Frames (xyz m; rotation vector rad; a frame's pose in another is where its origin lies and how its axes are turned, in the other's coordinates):
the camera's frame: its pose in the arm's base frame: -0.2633 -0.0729 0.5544 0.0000 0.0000 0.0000
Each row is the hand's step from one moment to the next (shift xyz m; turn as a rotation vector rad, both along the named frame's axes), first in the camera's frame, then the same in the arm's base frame.
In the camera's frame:
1: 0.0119 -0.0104 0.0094 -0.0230 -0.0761 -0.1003
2: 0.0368 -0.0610 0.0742 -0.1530 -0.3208 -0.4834
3: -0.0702 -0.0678 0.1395 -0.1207 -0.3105 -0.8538
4: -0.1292 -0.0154 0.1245 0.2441 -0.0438 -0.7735
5: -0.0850 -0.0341 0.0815 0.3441 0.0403 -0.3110
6: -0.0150 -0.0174 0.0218 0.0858 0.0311 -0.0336
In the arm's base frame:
1: 0.0119 -0.0104 0.0094 -0.0230 -0.0761 -0.1003
2: 0.0368 -0.0610 0.0742 -0.1530 -0.3208 -0.4834
3: -0.0702 -0.0678 0.1395 -0.1207 -0.3105 -0.8538
4: -0.1292 -0.0154 0.1245 0.2441 -0.0438 -0.7735
5: -0.0850 -0.0341 0.0815 0.3441 0.0403 -0.3110
6: -0.0150 -0.0174 0.0218 0.0858 0.0311 -0.0336

